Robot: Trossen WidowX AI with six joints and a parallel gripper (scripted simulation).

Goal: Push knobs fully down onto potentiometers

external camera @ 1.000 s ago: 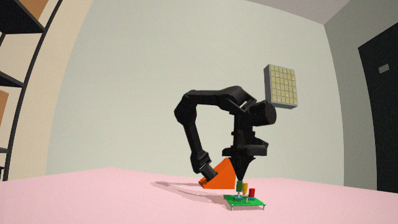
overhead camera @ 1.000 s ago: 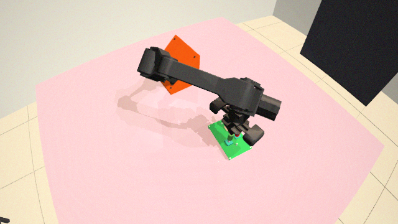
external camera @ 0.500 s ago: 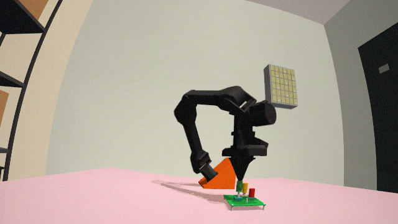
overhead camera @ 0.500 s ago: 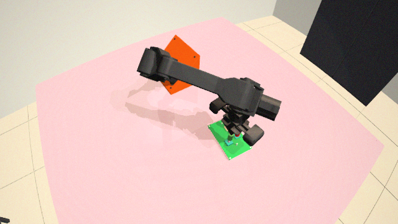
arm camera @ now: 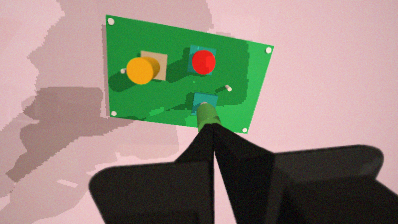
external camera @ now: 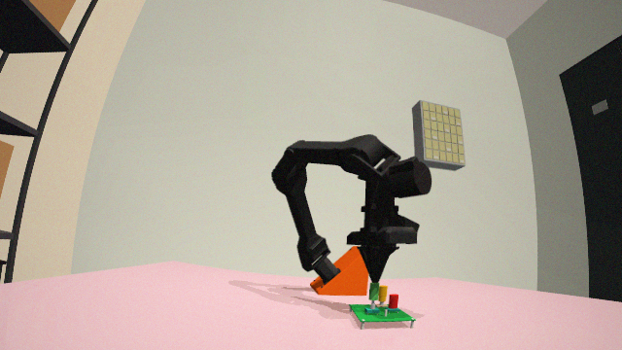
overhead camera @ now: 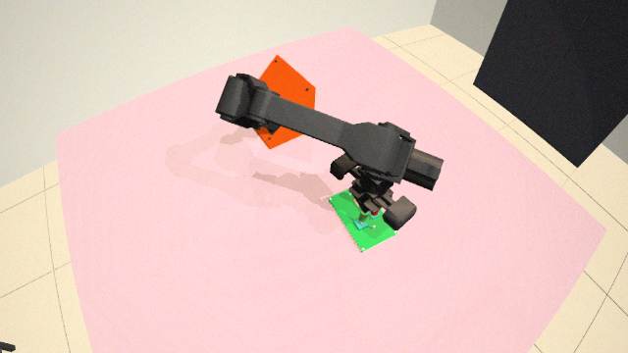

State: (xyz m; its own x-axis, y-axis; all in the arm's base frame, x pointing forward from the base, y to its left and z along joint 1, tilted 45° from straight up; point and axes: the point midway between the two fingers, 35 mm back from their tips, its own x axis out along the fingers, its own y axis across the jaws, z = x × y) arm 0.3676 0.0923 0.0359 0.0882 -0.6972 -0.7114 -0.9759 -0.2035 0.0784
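My gripper tip is now 20 mm above the green knob. From my gripper tip the other things lie so: yellow knob 50 mm behind, 30 mm to the left, 30 mm below.
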